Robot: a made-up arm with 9 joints. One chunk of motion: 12 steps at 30 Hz.
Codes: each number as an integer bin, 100 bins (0 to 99) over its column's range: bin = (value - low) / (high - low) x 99, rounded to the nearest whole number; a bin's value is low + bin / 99 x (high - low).
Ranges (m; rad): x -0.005..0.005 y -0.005..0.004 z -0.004..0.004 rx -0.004..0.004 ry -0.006..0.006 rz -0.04..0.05
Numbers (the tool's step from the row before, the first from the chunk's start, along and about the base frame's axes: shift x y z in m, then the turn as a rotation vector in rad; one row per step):
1: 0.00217 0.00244 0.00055 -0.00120 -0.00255 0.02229
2: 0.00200 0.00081 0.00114 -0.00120 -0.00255 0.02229
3: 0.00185 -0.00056 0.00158 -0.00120 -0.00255 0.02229
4: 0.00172 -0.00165 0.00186 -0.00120 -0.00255 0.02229
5: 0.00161 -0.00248 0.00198 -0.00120 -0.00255 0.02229
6: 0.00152 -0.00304 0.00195 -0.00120 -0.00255 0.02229
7: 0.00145 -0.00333 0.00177 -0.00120 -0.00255 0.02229
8: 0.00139 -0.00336 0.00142 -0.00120 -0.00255 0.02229
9: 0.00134 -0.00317 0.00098 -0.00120 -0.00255 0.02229
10: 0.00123 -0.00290 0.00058 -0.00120 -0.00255 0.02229
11: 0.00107 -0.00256 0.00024 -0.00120 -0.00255 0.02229
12: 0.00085 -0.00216 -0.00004 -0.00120 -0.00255 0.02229
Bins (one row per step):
1: 71 82 56 35 28 69
2: 69 64 64 35 28 69
3: 68 49 69 35 28 69
4: 67 37 73 35 28 69
5: 65 28 74 35 28 69
6: 65 22 74 35 28 69
7: 64 18 71 35 28 69
8: 63 18 67 35 28 69
9: 63 20 62 35 28 69
10: 62 23 57 35 28 69
11: 60 27 52 35 28 69
12: 58 31 49 35 28 69

